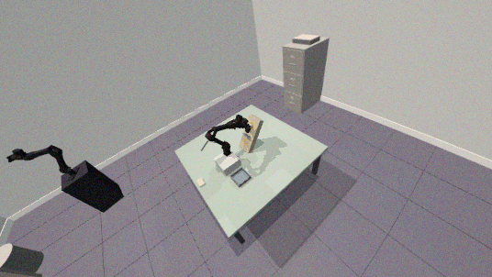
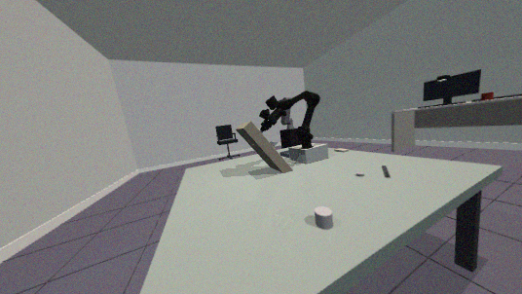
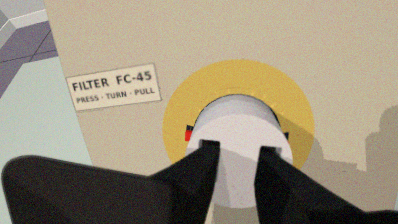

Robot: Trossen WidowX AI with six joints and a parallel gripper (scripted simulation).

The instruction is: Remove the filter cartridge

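Right now the tan service panel is 20 mm behind my gripper tip and 100 mm below it. From my gripper tip the other things lie so: small tan piece 740 mm behind, 80 mm to the left, 250 mm below; round grey filter cartridge 10 mm ahead, 10 mm below; grey square tray 440 mm behind, 210 mm to the right, 250 mm below.
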